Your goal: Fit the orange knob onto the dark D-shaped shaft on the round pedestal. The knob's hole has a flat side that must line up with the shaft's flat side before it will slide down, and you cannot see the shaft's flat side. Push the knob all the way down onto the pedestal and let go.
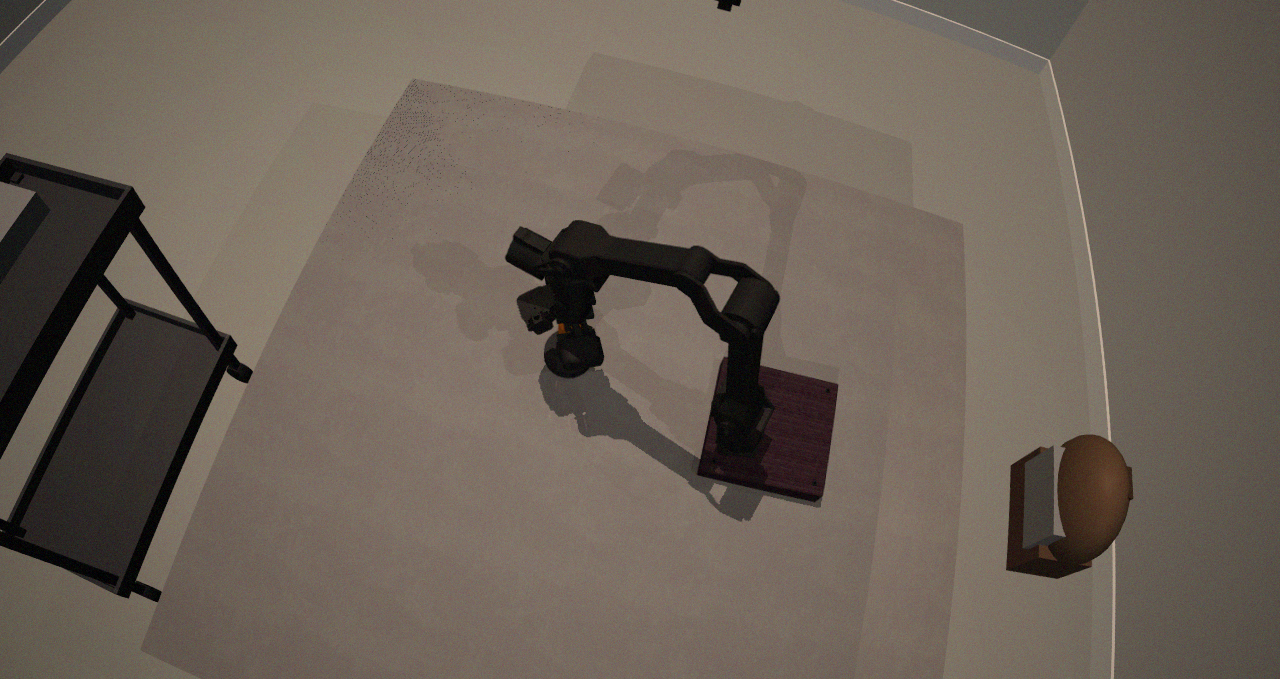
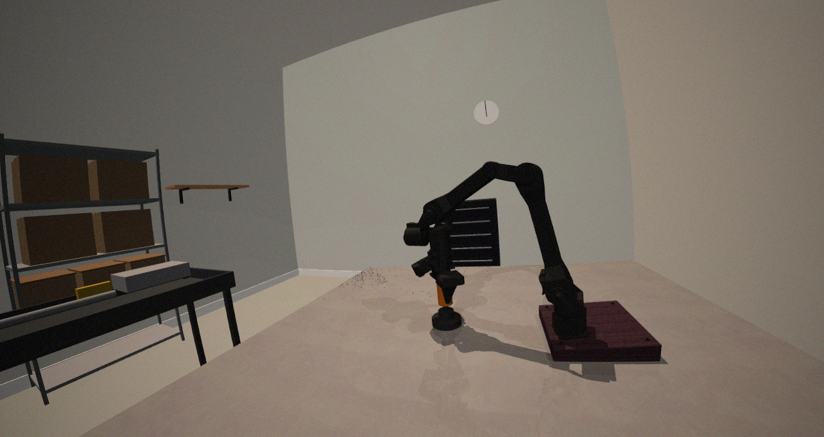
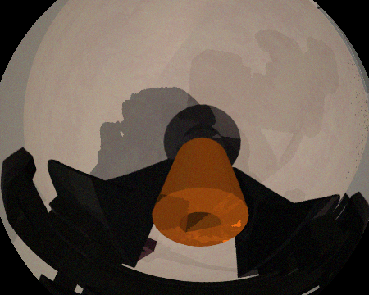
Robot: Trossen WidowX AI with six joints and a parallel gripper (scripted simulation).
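The orange knob lies 2 cm above my gripper tip. Also, from my gripper tip: dark pedestal (4 cm below).
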